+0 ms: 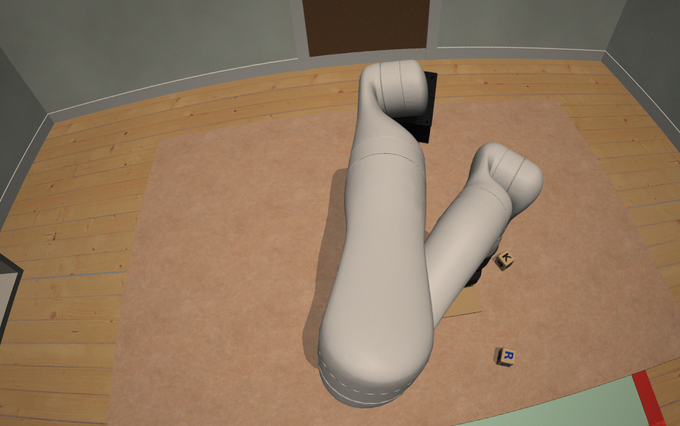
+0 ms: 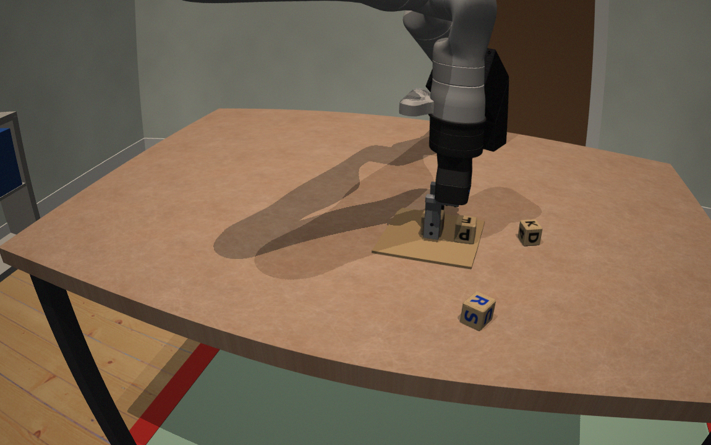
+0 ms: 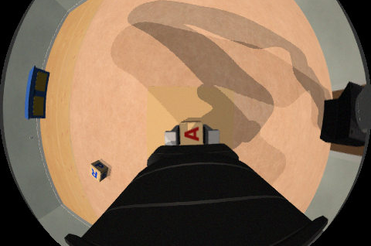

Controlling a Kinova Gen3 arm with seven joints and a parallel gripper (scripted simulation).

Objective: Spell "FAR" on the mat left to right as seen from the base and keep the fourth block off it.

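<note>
Now: the tan mat 20 mm below my hand. Round my hand: F block 50 mm to the left, 10 mm below; R block 180 mm ahead, 90 mm to the left, 10 mm below; K block 30 mm behind, 150 mm to the left, 10 mm below.
</note>
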